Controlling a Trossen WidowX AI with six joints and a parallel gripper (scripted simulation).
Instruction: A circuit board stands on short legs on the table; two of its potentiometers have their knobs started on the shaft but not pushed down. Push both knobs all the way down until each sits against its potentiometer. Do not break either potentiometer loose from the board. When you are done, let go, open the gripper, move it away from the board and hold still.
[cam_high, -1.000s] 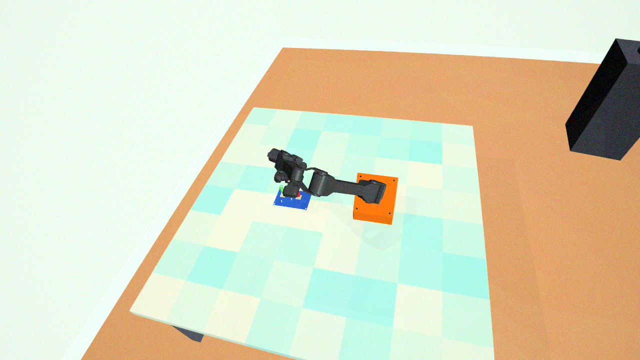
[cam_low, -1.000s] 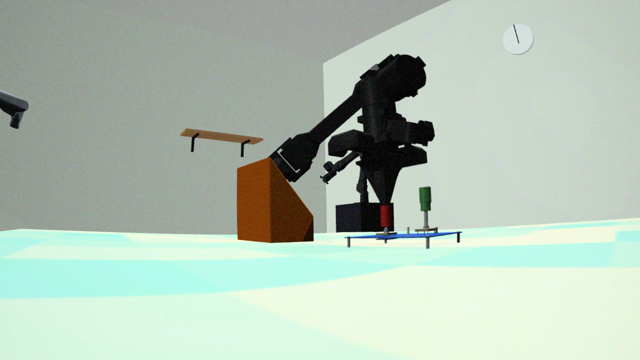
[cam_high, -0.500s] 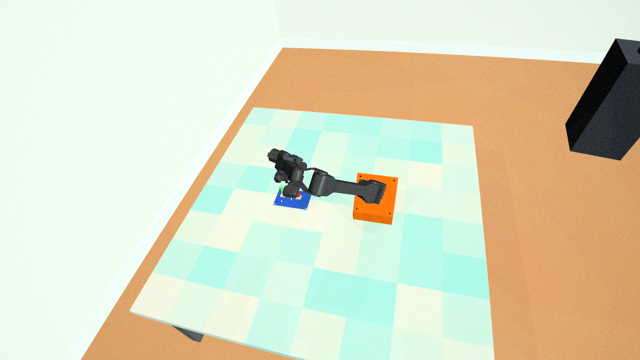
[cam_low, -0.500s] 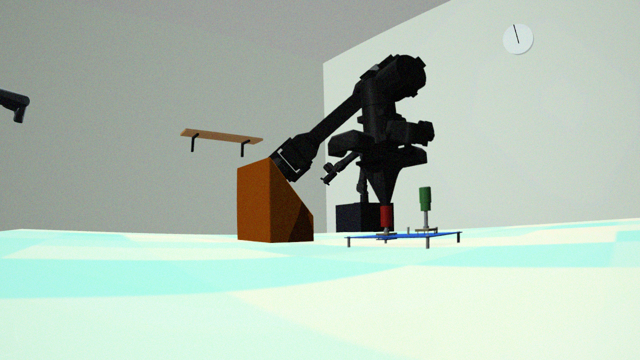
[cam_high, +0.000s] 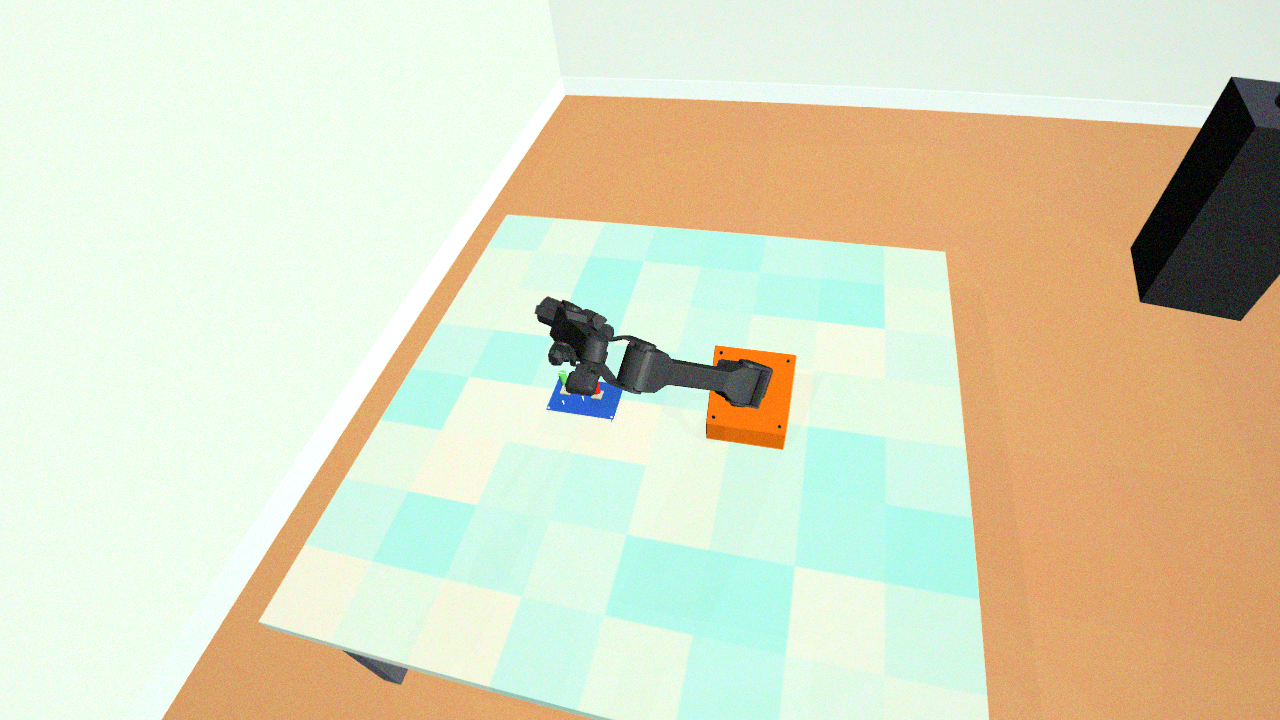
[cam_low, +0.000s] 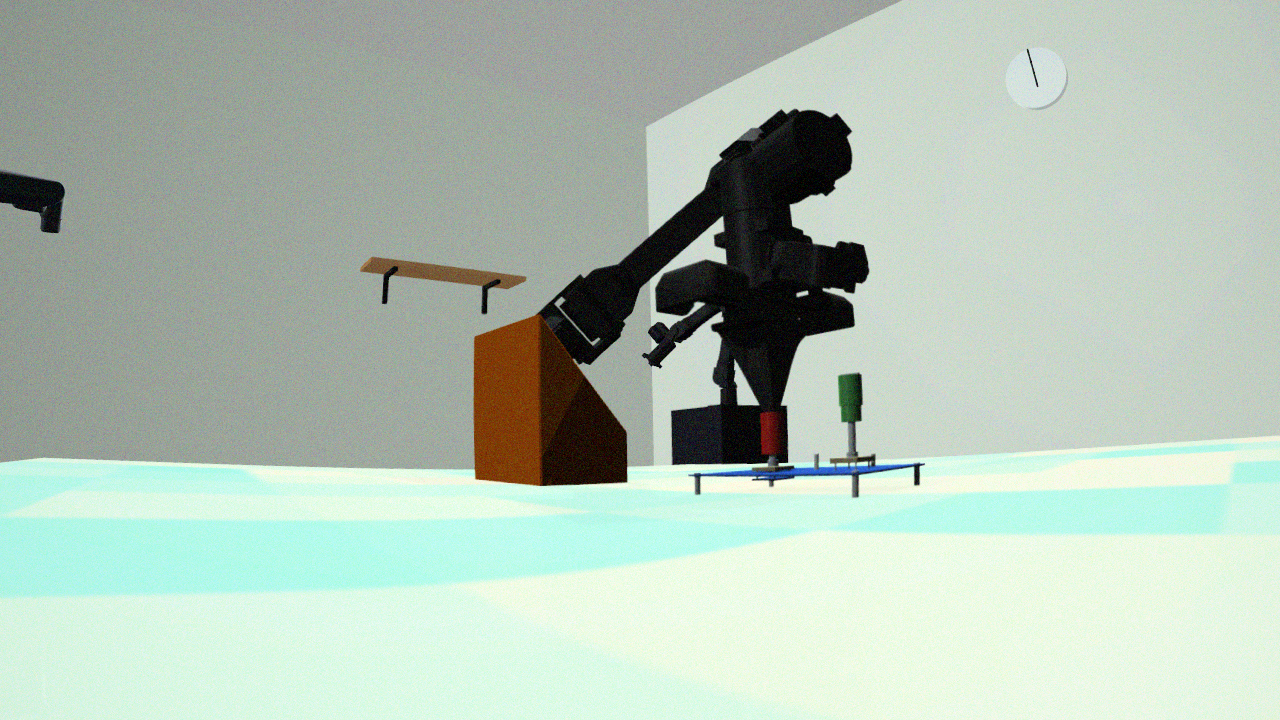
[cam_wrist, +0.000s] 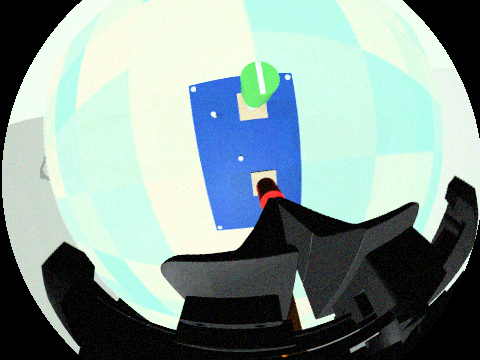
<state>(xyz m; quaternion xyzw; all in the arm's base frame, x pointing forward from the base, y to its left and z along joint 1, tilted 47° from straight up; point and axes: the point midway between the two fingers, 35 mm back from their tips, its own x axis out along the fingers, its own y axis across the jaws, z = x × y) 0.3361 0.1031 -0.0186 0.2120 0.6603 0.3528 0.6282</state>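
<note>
The red knob is 20 mm below my gripper tip. From my gripper tip the other things lie so: green knob (70 mm ahead, 10 mm to the left, 10 mm above).
</note>
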